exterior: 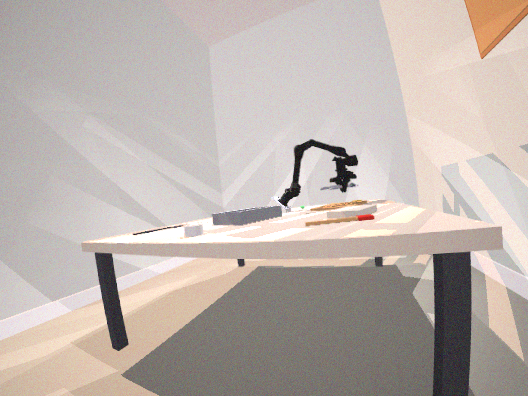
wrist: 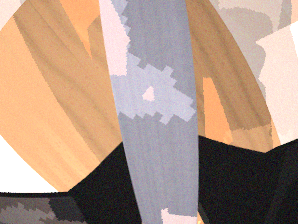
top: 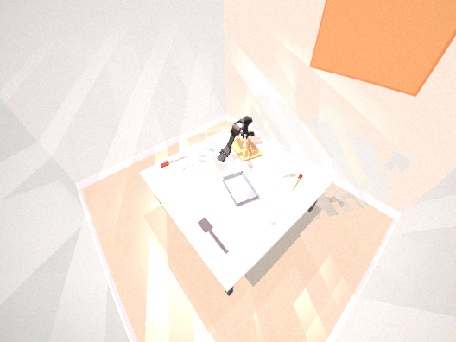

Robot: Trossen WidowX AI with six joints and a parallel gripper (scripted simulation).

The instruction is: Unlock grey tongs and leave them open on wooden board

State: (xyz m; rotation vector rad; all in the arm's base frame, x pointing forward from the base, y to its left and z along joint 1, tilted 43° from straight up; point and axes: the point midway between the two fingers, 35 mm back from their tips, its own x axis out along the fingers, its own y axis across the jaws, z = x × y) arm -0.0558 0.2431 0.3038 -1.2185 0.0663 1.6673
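Right now the wooden board is 3 cm ahead of my gripper tip, 3 cm to the right of it and 8 cm below it. From my gripper tip the other things lie so: green object (26 cm behind, 32 cm to the right, 8 cm below); then red-tipped stick (68 cm ahead, 8 cm below); then grey roasting tin (40 cm ahead, 46 cm to the right, 6 cm below).
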